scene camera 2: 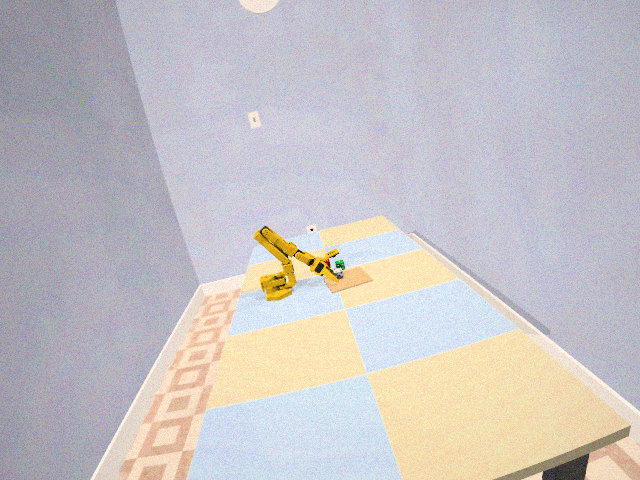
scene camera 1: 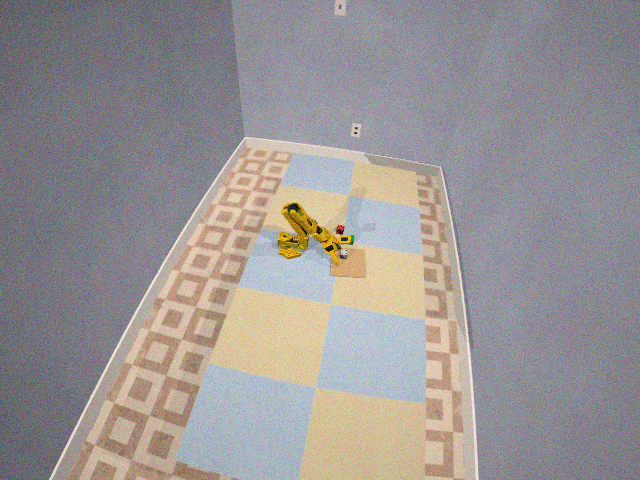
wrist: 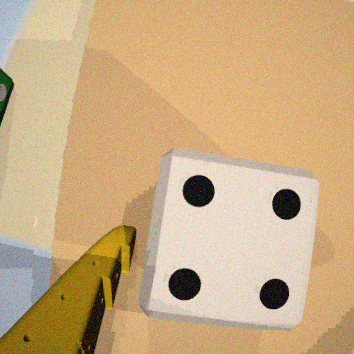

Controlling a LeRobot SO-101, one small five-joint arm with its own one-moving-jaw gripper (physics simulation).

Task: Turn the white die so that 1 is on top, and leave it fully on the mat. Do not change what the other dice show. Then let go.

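Seen in the pictures: hand, tool point: (scene camera 2: 336, 275) (scene camera 1: 342, 251) (wrist: 132, 244); arm's base, link origin: (scene camera 2: 285, 292) (scene camera 1: 296, 249).
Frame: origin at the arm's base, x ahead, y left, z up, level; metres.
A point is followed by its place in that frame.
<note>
The white die (scene camera 1: 344, 253) {y -0.005, x 0.198, z 0.034 m} (scene camera 2: 339, 272) {y -0.011, x 0.199, z 0.029 m} (wrist: 235, 242) {y 0.004, x 0.196, z 0.034 m} sits on the tan mat (scene camera 1: 356, 271) {y -0.060, x 0.256, z 0.004 m} (scene camera 2: 357, 279) {y -0.049, x 0.251, z 0.004 m} (wrist: 225, 75) {y 0.009, x 0.242, z 0.004 m}, near the mat's back left part in the first scene view. Its face with 4 pips is turned up to the wrist camera. My gripper (scene camera 1: 345, 252) {y 0.023, x 0.188, z 0.008 m} (scene camera 2: 338, 266) {y 0.023, x 0.188, z 0.008 m} is wide open and holds nothing. In the wrist view one notched jaw (wrist: 75, 295) {y 0.029, x 0.179, z 0.028 m} shows, its tip beside the die's left side with a small gap seen; the moving jaw is out of that picture. In the scene views the jaws spread to either side of the die.
A green die (scene camera 1: 352, 239) {y 0.079, x 0.222, z 0.030 m} (scene camera 2: 339, 264) {y 0.074, x 0.210, z 0.025 m} (wrist: 4, 95) {y 0.074, x 0.221, z 0.005 m} stands off the mat, behind the white die and partly hidden by the moving jaw in the first scene view. A red die (scene camera 1: 340, 228) {y 0.130, x 0.164, z 0.030 m} (scene camera 2: 327, 261) {y 0.122, x 0.172, z 0.030 m} stands farther back. The arm's base (scene camera 1: 289, 241) {y -0.013, x -0.024, z 0.059 m} (scene camera 2: 275, 286) {y -0.013, x -0.025, z 0.035 m} is to the left.
</note>
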